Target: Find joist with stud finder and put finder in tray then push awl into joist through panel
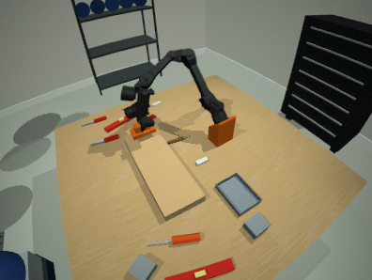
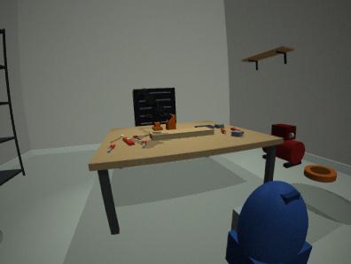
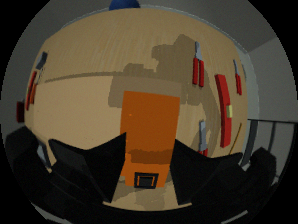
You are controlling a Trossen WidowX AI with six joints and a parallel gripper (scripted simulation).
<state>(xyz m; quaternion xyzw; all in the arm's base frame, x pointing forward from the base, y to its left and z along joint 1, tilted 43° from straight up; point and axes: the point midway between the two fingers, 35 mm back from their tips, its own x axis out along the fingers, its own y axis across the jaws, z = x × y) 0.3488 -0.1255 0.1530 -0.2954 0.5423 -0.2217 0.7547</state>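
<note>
Now: gripper tip 40 mm past the indicator window and 30 mm below it. From my gripper tip the other things lie so: orange stud finder 20 mm behind, 20 mm above; then grey tray 510 mm to the left, 220 mm behind, 80 mm below; then awl 180 mm behind, 90 mm to the left, 80 mm below.
</note>
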